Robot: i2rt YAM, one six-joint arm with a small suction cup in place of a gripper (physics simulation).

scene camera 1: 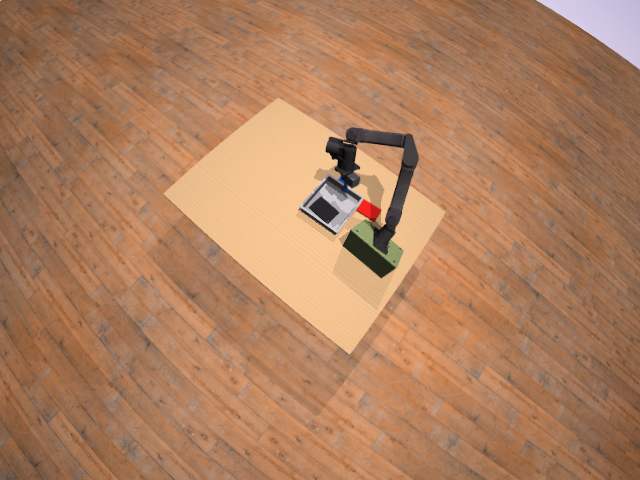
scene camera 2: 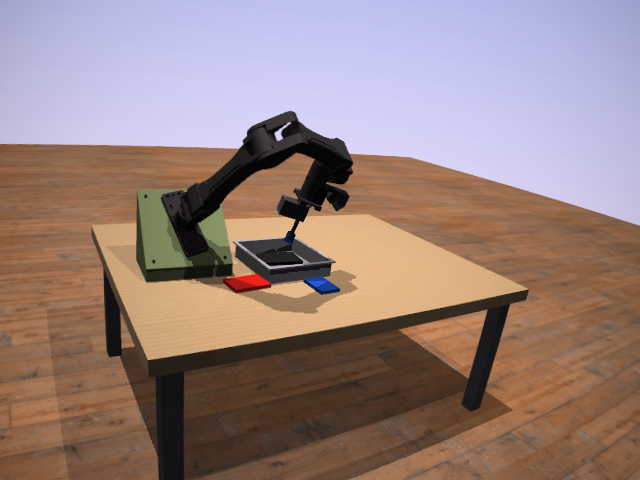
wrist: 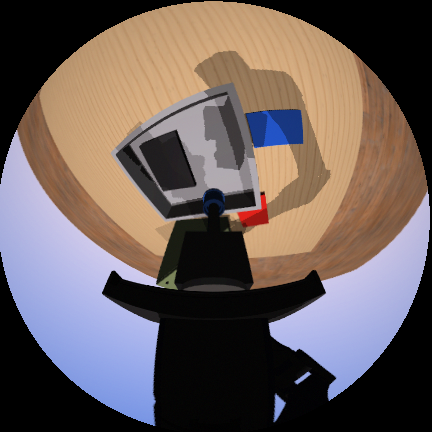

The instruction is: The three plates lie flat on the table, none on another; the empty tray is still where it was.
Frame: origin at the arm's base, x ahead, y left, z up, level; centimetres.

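Seen in the pictures: hand, tool point: (scene camera 1: 344, 190) (scene camera 2: 288, 241) (wrist: 213, 197); arm's base, link origin: (scene camera 1: 379, 241) (scene camera 2: 184, 223).
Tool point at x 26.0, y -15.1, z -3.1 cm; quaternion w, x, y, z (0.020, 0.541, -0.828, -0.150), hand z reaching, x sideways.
Pixels of each thing's middle, then the offset from my tool point to it. Level surfaces: height alone.
- black plate, body centre: (wrist: 167, 164) (scene camera 2: 279, 258) (scene camera 1: 324, 210) dz -9.5, dx +4.6, dy +9.8 cm
- grey tray, body centre: (wrist: 185, 167) (scene camera 2: 282, 258) (scene camera 1: 332, 204) dz -7.8, dx +2.7, dy +5.6 cm
- red plate, body centre: (wrist: 252, 211) (scene camera 2: 247, 283) (scene camera 1: 369, 210) dz -9.7, dx -14.9, dy -3.0 cm
- blue plate, body centre: (wrist: 276, 127) (scene camera 2: 321, 285) (scene camera 1: 345, 179) dz -9.8, dx +4.3, dy -12.2 cm
- wooden table, surface height: dz -10.3 cm
My suction cup (scene camera 1: 344, 189) (scene camera 2: 289, 238) (wrist: 214, 201) is off and bare, hanging in the air near the tray; its exact height is hard to tell. A black plate (scene camera 1: 323, 209) (scene camera 2: 283, 258) (wrist: 168, 161) lies flat inside the grey tray (scene camera 1: 345, 207) (scene camera 2: 299, 272) (wrist: 253, 170). A red plate (scene camera 1: 369, 209) (scene camera 2: 247, 283) (wrist: 256, 215) lies flat on the table beside the tray, on the side near the arm's base. A blue plate (scene camera 1: 341, 180) (scene camera 2: 321, 285) (wrist: 277, 127) lies flat on the table by the tray's side, partly hidden by the arm in scene camera 1.
The green wedge-shaped base (scene camera 1: 373, 248) (scene camera 2: 183, 235) (wrist: 171, 250) of the arm stands on the wooden table (scene camera 1: 248, 196) (scene camera 2: 413, 268) (wrist: 125, 75), close to the tray and the red plate. The arm's shadow falls across the tray, the blue plate and part of the table.
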